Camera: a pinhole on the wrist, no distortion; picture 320 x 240 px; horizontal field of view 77.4 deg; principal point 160.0 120.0 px. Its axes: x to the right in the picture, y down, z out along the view. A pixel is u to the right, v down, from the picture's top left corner.
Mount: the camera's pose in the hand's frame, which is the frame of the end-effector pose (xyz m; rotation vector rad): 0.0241 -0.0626 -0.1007 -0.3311 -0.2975 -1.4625
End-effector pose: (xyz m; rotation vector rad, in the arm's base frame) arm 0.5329 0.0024 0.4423 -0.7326 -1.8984 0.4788
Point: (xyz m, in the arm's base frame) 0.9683 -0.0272 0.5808
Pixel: behind the camera
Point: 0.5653 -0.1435 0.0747
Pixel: outside the picture
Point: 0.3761 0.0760 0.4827
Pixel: 206.7 204.9
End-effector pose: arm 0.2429 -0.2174 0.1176 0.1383 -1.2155 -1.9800
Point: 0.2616 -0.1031 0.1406
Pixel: 163.5 9.4
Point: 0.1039 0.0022 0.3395
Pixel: 191.6 111.3
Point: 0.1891 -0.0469 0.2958
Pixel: 163.5 91.9
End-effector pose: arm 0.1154 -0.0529 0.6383 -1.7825 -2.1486 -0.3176
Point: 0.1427 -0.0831 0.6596
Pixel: 45.8 27.4
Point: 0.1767 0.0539 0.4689
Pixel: 145.6 118.6
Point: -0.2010 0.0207 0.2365
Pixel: outside the picture
